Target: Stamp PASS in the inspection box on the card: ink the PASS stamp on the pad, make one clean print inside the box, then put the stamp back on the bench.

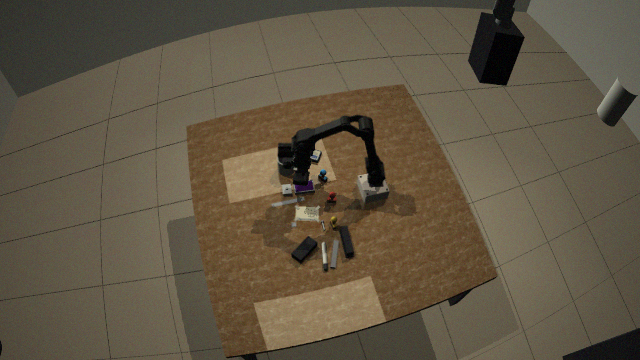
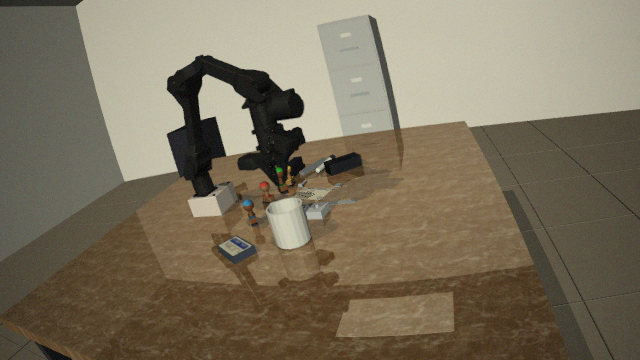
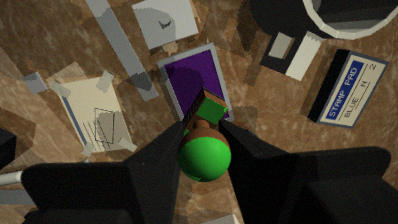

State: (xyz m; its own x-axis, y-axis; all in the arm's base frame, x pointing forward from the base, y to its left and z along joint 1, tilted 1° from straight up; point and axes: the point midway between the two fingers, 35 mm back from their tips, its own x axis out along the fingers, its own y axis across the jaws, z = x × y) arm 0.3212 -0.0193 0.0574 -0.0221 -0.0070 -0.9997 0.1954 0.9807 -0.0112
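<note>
Now: the purple ink pad 90 mm below my gripper tip. Also, from my gripper tip: blue stamp: 90 mm behind, 70 mm below, 40 mm to the right; then grey mug: 100 mm to the right, 60 mm below, 60 mm ahead; then small grey box: 80 mm ahead, 70 mm below, 10 mm to the left.
</note>
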